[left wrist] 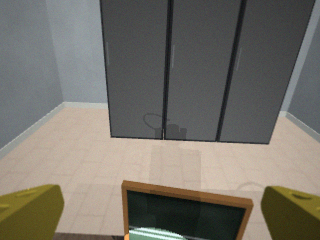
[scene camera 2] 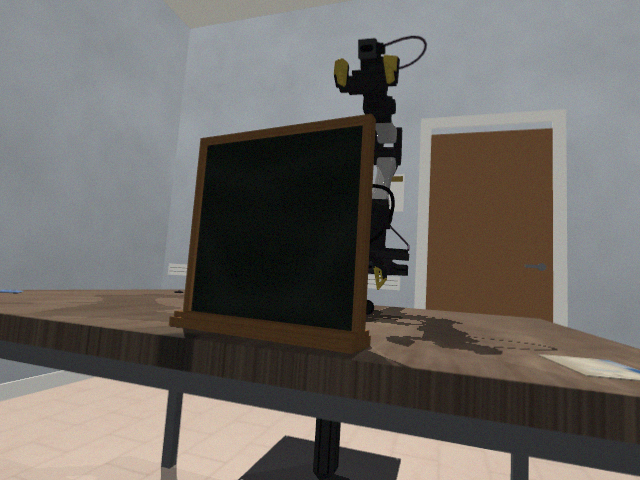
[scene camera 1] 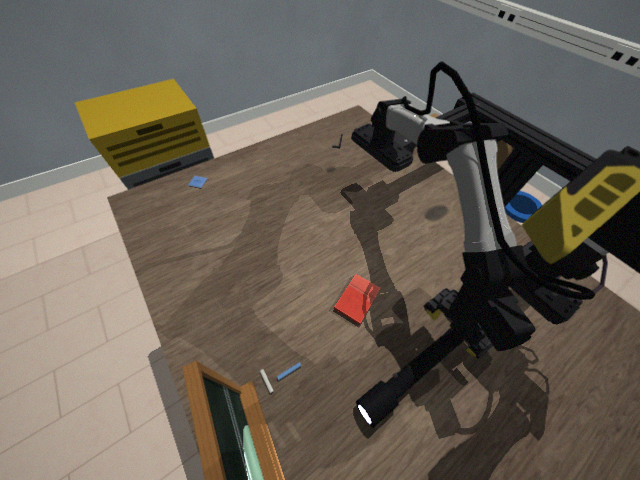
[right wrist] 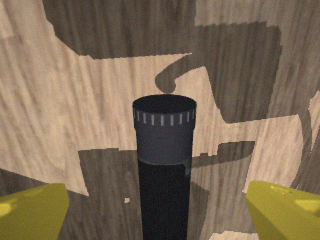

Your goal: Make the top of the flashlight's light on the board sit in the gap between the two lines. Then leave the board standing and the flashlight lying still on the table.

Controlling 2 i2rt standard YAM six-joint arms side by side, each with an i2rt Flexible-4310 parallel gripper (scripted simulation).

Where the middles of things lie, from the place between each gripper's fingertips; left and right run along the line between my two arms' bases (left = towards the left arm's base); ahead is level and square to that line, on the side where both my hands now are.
I see the flashlight (scene camera 1: pixel 378 402) 14 cm ahead of my right hand (scene camera 1: pixel 451 333), 2 cm to the left of it and 4 cm below it. Round my right hand: board (scene camera 2: pixel 279 249): 49 cm ahead, 1 cm to the right, 9 cm above; then red block (scene camera 1: pixel 357 298): 12 cm ahead, 20 cm to the right, 6 cm below.
Now: the flashlight 70 mm behind my left hand (scene camera 2: pixel 362 59), 20 mm to the right of it and 560 mm below it. The rest, counted from my left hand: board: 280 mm ahead, 40 mm to the right, 430 mm below; red block: 90 mm behind, 230 mm to the right, 580 mm below.
